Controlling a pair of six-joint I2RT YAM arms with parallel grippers.
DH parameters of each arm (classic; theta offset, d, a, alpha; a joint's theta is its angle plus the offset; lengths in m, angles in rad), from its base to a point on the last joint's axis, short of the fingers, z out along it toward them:
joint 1: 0 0.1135 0.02 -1.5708
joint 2: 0 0 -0.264 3.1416
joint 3: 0.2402 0 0.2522 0
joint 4: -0.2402 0 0.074 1.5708
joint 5: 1.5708 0 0 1.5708
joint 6: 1.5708 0.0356 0 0
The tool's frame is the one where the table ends.
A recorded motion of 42 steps. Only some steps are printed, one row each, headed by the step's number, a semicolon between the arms.
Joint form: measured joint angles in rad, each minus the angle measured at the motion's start. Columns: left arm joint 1, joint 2, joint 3, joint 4, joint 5, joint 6; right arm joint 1, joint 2, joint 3, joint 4, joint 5, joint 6.
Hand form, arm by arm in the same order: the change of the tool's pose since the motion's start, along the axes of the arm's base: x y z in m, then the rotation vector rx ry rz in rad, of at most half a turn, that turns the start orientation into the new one. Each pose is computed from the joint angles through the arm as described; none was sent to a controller.
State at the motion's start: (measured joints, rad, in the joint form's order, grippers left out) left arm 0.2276 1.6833 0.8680 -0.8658 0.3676 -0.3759; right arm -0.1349 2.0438 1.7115 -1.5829 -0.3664 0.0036
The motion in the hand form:
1: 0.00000 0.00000 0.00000 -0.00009 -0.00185 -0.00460; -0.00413 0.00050 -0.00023 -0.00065 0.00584 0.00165
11: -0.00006 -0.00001 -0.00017 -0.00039 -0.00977 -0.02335; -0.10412 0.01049 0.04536 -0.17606 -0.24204 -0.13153
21: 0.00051 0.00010 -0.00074 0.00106 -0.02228 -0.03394; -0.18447 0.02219 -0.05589 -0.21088 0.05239 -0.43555
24: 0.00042 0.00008 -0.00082 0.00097 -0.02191 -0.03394; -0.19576 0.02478 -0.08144 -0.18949 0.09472 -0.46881
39: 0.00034 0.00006 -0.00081 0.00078 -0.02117 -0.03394; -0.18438 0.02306 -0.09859 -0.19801 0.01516 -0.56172
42: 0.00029 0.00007 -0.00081 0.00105 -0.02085 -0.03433; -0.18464 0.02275 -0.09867 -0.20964 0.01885 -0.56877
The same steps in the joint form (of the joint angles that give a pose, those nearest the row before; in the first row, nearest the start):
1: 0.0000 0.0000 0.0000 0.0000 0.0000 0.0050; 0.0000 -0.0141 -0.0225 0.0023 0.0019 -0.0011
11: 0.0000 0.0000 -0.0008 0.0012 0.0000 0.0252; 0.0011 -0.5424 -0.4452 0.2171 0.1148 0.1640
21: 0.0000 0.0000 -0.0030 0.0118 0.0004 0.0366; 0.0015 -0.7092 -1.0063 0.4356 0.0912 0.5054
24: 0.0000 0.0000 -0.0034 0.0119 0.0004 0.0366; 0.0015 -0.6916 -1.1101 0.5302 0.0599 0.5386
39: 0.0000 0.0000 -0.0034 0.0111 0.0004 0.0366; 0.0015 -0.6531 -1.1505 0.7217 0.0656 0.6294
42: 0.0000 0.0000 -0.0034 0.0107 0.0000 0.0370; 0.0015 -0.6531 -1.1505 0.7199 0.0755 0.6386

